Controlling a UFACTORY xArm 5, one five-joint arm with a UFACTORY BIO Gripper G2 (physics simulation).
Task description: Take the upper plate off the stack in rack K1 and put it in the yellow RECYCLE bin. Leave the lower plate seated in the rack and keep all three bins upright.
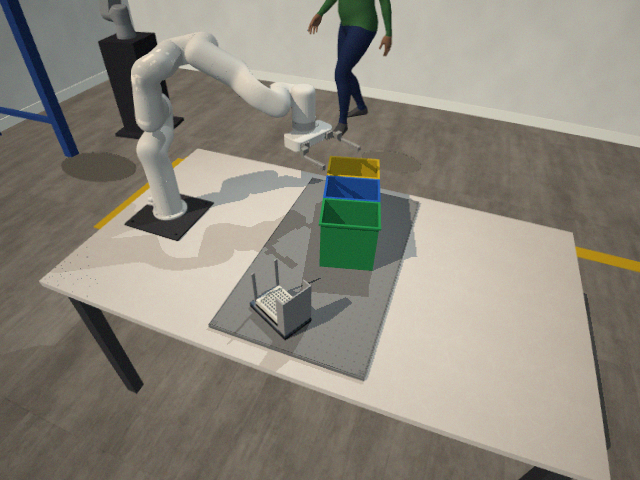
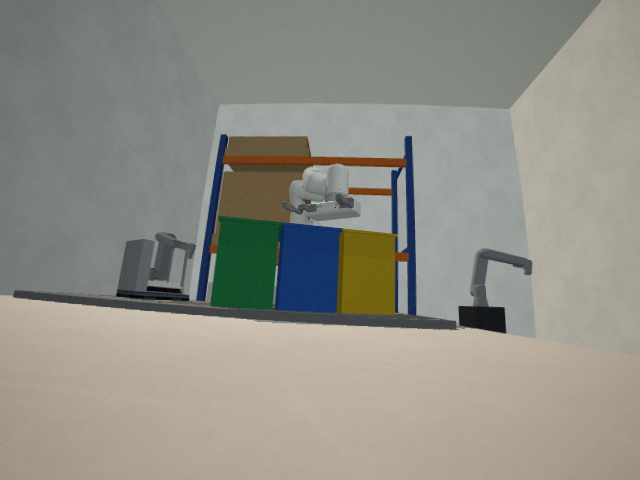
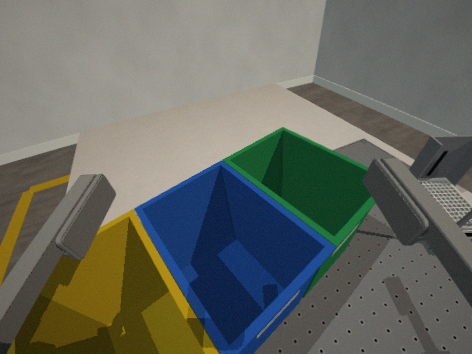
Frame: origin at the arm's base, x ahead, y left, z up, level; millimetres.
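Seen in the pictures: end effector, tool point: [image 1: 337,156] [image 2: 313,203] [image 3: 237,206]; arm's base, origin of the base link: [image 1: 170,210].
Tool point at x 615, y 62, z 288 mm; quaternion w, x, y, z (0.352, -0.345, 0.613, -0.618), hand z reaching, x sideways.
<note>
Offsets run from my tool point to a thing's top centre. "spot": to the spot under its first point. Level surfaces: height alone.
Rack K1 @(dx -65, dy -423, dz -133 mm) [image 1: 298,311] [image 2: 135,267] [image 3: 452,156] has a grey upright wall, thin posts and a dark base. A white plate with a grid of wells @(spot: dx -90, dy -421, dz -239 mm) [image 1: 271,301] [image 3: 445,200] lies flat in it; whether a second plate is under it I cannot tell. The yellow RECYCLE bin @(dx +41, dy +117, dz -102 mm) [image 1: 354,166] [image 2: 367,273] [image 3: 95,280] stands upright at the far end of the bin row. No plate is discernible in its visible, shadowed inside. My gripper [image 1: 341,158] [image 2: 317,203] [image 3: 244,207] is open and empty, above the bins near the yellow and blue ones, well away from the rack.
The blue bin @(dx +59, dy -13, dz -102 mm) [image 1: 355,188] [image 2: 309,268] [image 3: 285,230] and the green bin @(dx +76, dy -142, dz -102 mm) [image 1: 347,248] [image 2: 245,263] [image 3: 325,185] stand upright beside the yellow one, between it and the rack. All stand on a grey perforated board @(dz -282 mm) [image 1: 338,341] [image 3: 350,320]. A person [image 1: 354,51] is beyond the table.
</note>
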